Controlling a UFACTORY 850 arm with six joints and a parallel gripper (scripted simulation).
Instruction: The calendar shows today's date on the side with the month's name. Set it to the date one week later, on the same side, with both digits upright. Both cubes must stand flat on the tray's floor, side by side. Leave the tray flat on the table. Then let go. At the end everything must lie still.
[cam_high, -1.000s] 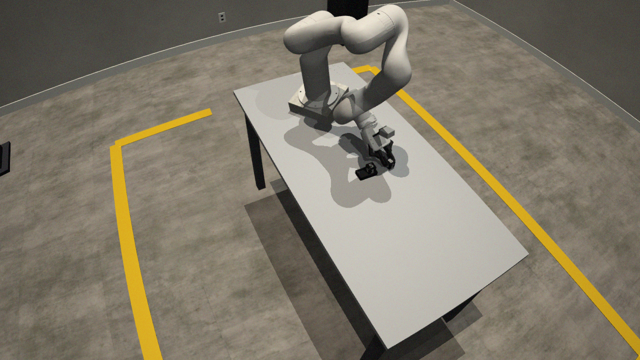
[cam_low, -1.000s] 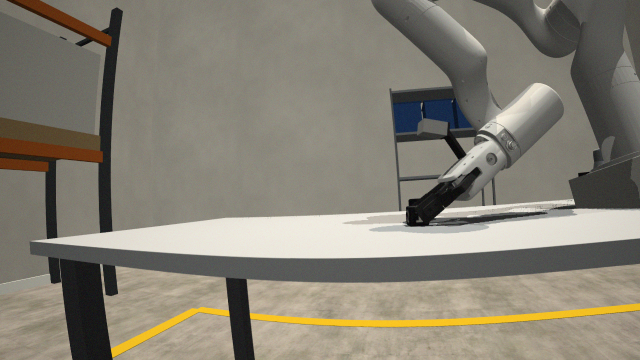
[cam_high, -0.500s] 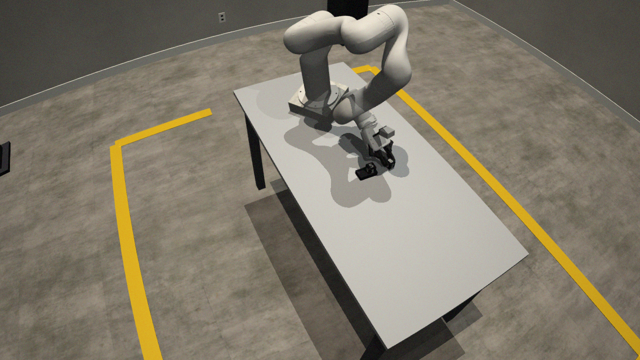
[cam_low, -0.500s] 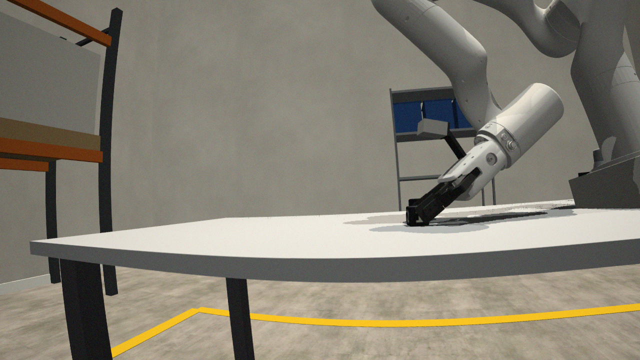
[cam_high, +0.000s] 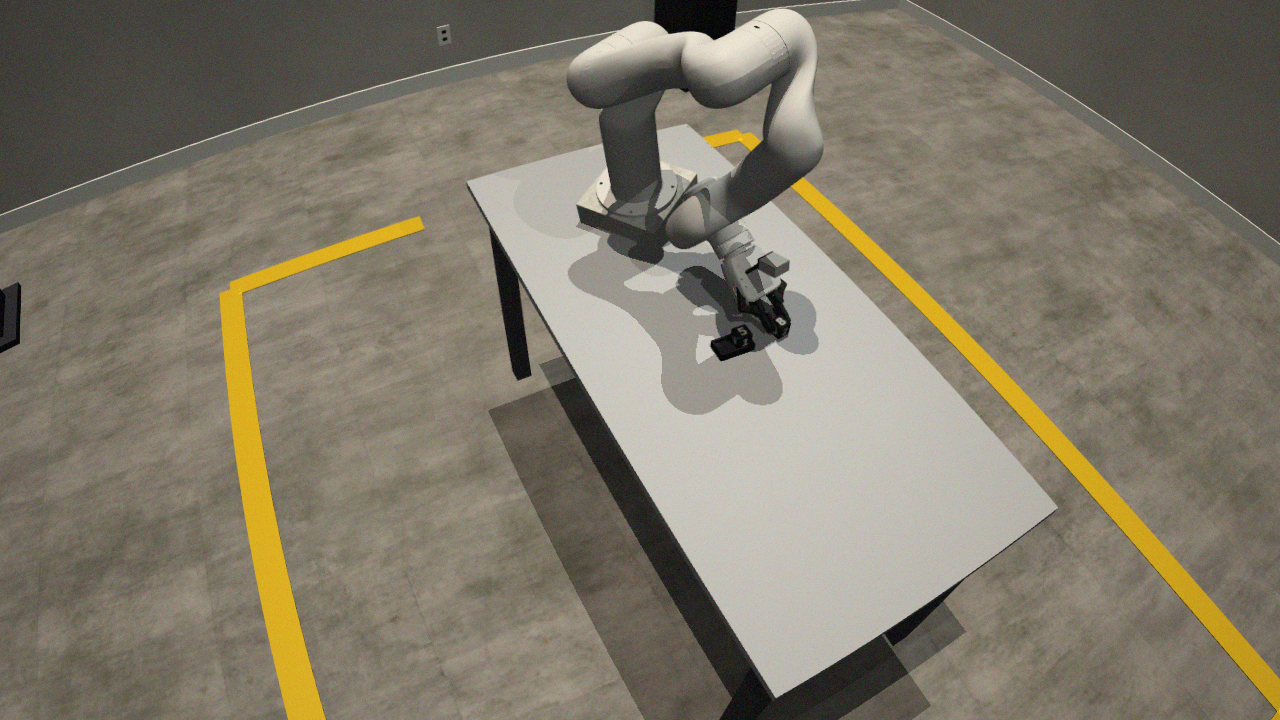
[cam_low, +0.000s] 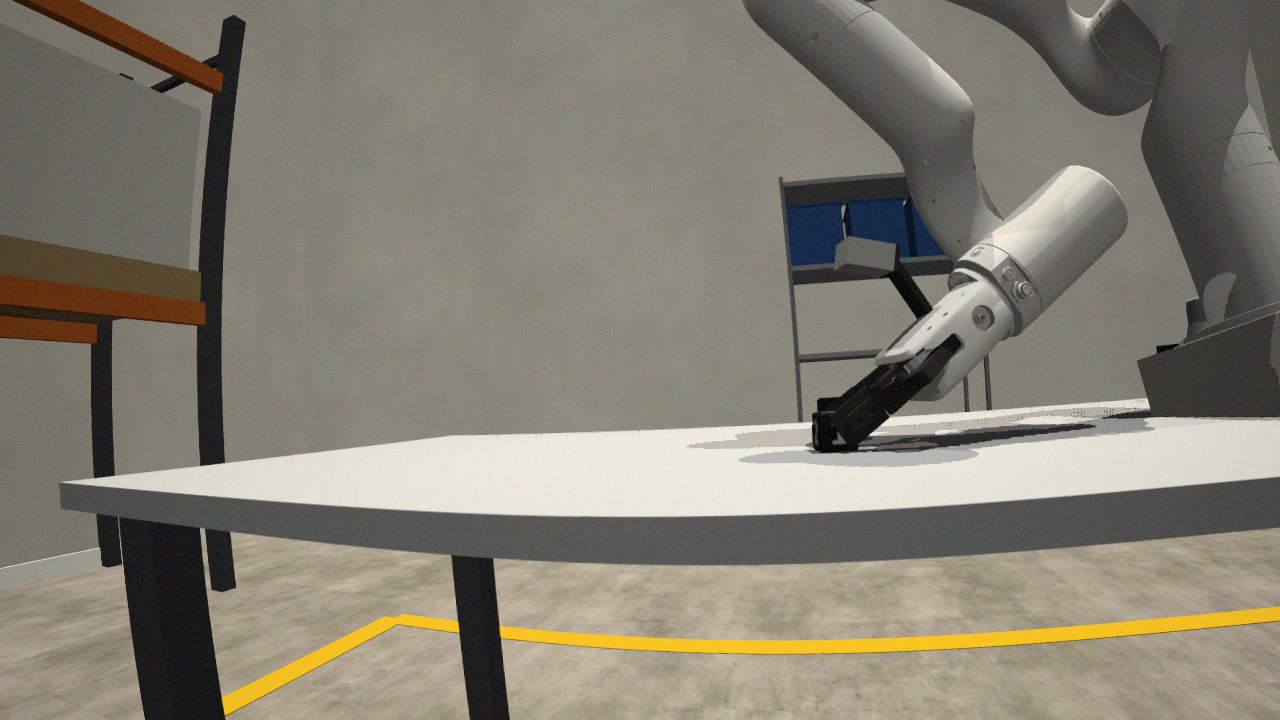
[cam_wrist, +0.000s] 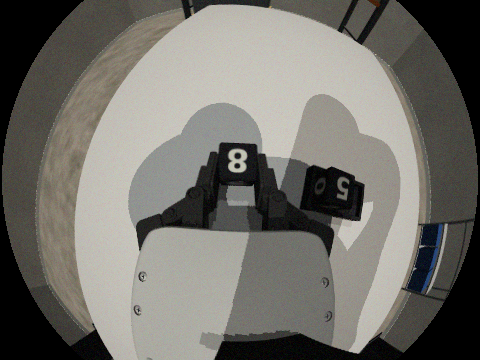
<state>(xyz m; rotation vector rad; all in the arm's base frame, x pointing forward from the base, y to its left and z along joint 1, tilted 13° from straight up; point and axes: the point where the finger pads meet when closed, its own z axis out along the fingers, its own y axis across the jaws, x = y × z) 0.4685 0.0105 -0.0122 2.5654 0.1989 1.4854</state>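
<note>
Now: the black tray 110 mm to the right of my hand, 20 mm below it and 10 mm behind it. Also, from my hand: black cube (20 mm ahead, 10 mm below).
</note>
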